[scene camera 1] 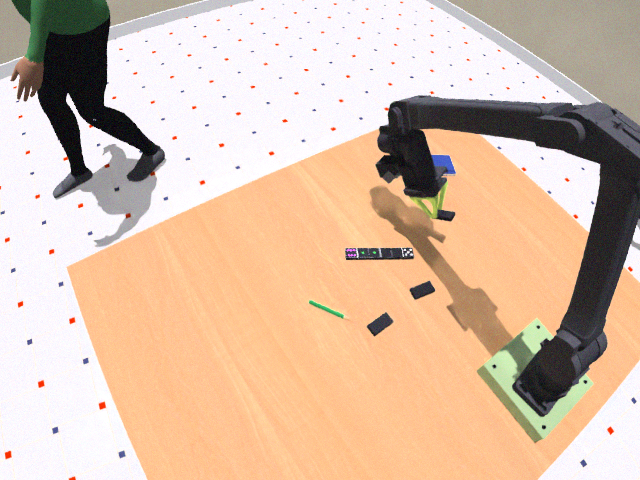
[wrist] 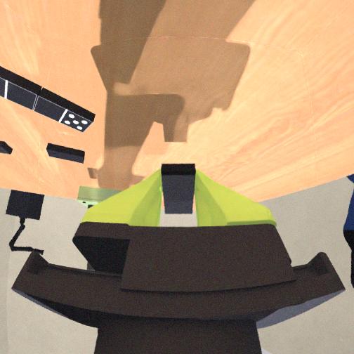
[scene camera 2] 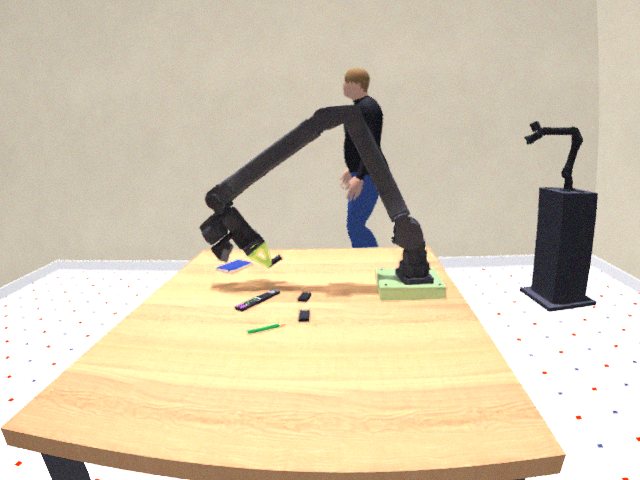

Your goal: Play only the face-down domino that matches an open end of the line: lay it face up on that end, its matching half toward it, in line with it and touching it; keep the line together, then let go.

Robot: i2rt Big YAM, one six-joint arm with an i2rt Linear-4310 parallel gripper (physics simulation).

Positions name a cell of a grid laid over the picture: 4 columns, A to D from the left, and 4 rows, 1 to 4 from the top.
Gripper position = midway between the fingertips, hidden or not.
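My gripper (scene camera 1: C2) is visible to me, and in the wrist view I find the gripper (wrist: C2) too. There is also a dark piece (wrist: C3).
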